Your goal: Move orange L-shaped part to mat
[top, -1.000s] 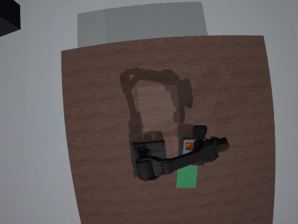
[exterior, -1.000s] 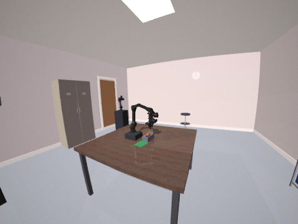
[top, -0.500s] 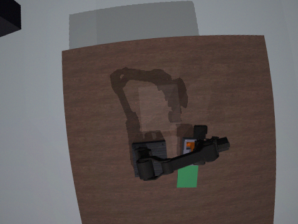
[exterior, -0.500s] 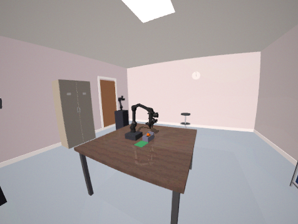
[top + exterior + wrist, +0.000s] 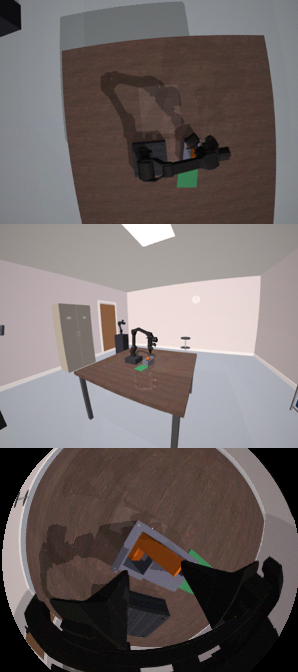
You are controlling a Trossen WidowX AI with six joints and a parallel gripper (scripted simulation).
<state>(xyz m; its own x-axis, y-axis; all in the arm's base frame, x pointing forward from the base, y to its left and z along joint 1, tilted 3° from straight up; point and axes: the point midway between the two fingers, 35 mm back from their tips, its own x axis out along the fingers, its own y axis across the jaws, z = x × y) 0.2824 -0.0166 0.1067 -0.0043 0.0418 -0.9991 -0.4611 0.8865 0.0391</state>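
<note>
Now: the orange L-shaped part 10 cm below my gripper tip, 2 cm behind it and 1 cm to the right of it. From my gripper tip the other things lie so: green mat 18 cm to the right, 16 cm below, 5 cm behind.
</note>
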